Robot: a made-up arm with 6 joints. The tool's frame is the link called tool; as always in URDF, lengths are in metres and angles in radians. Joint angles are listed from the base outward. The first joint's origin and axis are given. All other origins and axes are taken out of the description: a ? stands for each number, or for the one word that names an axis. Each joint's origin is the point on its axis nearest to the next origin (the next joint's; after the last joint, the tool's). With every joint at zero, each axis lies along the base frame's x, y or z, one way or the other. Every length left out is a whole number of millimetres.
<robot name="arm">
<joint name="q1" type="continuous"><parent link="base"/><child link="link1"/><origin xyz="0 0 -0.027"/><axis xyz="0 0 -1"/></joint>
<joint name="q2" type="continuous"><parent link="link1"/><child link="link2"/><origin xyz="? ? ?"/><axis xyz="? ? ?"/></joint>
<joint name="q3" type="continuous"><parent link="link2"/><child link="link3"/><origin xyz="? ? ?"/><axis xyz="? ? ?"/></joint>
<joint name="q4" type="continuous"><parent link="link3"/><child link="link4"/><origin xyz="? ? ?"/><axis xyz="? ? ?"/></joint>
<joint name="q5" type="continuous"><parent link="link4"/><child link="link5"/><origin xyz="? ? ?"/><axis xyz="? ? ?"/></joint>
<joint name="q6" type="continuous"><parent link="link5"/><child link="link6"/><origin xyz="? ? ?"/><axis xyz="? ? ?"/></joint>
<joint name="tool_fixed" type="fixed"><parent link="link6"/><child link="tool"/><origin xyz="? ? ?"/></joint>
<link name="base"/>
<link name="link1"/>
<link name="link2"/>
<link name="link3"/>
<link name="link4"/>
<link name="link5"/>
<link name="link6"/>
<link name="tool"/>
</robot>
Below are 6 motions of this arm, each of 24 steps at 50 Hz.
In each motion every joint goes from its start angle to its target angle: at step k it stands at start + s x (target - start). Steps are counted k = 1, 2, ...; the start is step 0. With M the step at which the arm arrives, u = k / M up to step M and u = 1 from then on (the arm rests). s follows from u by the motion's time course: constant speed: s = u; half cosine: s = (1 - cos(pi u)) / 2; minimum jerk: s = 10 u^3 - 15 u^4 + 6 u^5.
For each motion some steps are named. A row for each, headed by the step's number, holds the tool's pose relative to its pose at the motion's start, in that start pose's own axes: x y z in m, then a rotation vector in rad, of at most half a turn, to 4 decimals.
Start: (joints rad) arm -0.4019 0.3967 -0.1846 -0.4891 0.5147 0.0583
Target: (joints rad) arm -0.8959 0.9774 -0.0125 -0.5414 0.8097 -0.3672
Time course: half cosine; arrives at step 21
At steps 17, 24:
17: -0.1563 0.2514 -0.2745 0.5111 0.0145 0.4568
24: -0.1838 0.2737 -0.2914 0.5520 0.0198 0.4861

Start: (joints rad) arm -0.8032 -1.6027 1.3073 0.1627 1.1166 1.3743
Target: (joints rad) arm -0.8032 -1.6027 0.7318 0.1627 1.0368 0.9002
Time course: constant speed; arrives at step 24
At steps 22, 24:
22: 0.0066 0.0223 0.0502 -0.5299 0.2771 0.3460
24: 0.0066 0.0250 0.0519 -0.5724 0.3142 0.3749

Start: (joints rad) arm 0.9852 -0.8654 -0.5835 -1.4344 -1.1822 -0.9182
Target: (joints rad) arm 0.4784 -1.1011 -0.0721 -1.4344 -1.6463 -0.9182
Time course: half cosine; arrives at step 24
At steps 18, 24:
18: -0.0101 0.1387 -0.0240 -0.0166 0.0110 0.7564
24: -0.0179 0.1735 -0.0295 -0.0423 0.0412 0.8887

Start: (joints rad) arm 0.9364 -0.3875 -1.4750 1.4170 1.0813 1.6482
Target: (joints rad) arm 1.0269 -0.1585 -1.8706 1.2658 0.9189 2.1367
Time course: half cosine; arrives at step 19
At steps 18, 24:
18: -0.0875 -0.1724 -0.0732 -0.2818 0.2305 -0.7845
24: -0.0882 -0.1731 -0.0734 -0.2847 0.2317 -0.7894

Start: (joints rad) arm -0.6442 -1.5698 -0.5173 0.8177 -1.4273 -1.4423
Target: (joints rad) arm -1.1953 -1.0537 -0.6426 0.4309 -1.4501 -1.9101
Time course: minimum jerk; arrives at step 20
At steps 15, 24:
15: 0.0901 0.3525 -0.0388 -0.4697 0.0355 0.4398
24: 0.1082 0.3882 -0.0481 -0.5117 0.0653 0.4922

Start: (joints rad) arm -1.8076 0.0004 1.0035 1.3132 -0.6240 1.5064
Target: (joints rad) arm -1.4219 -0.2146 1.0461 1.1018 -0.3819 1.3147
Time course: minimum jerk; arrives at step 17
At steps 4, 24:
4: 0.0039 -0.0209 -0.0081 -0.0152 0.0020 -0.0080
24: 0.0096 -0.2405 -0.0499 -0.1719 -0.0007 -0.0808

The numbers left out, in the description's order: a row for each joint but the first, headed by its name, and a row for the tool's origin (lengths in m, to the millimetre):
q2: xyz 0.411 0.023 0, axis 1 0 0
q3: xyz 0 -0.123 0.072, axis 0 -1 0
q4: xyz 0.12 0 -0.148, axis 0 0 1
q5: xyz 0.114 -0.335 0, axis 0 -1 0
q6: xyz -0.08 0 0.23, axis 0 0 -1
tool: xyz 0.099 -0.074 0

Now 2 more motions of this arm.
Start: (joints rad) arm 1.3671 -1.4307 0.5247 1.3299 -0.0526 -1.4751
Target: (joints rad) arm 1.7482 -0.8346 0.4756 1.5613 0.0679 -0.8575
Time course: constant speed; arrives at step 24
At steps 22, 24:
22: 0.0160 0.1513 -0.3277 -0.2787 -0.5706 -0.7277
24: 0.0253 0.1684 -0.3570 -0.2924 -0.6245 -0.8003

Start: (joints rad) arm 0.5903 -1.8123 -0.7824 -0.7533 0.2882 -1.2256
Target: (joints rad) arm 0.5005 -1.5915 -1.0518 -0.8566 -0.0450 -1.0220
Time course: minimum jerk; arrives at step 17
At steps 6, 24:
6: 0.0013 -0.0253 -0.0149 0.1298 0.0491 -0.0381
24: 0.0122 -0.0918 -0.0821 0.4964 0.2619 -0.1291

